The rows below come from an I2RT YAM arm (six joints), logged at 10 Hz.
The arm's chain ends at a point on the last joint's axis. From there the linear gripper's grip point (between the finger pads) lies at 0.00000 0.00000 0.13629 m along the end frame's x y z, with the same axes.
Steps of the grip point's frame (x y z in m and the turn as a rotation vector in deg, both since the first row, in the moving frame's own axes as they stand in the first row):
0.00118 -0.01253 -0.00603 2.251 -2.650 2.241
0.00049 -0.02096 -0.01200 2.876 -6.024 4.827
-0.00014 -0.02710 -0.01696 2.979 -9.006 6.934
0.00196 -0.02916 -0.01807 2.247 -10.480 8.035
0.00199 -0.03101 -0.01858 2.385 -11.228 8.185
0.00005 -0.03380 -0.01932 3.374 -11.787 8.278
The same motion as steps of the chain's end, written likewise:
0.00737 -0.00706 -0.00578 2.251 -2.650 2.241
0.01448 -0.01354 -0.01108 2.876 -6.024 4.827
0.02071 -0.01877 -0.01510 2.979 -9.006 6.934
0.02629 -0.02212 -0.01570 2.247 -10.480 8.035
0.02803 -0.02350 -0.01586 2.385 -11.228 8.185
0.02720 -0.02385 -0.01622 3.374 -11.787 8.278

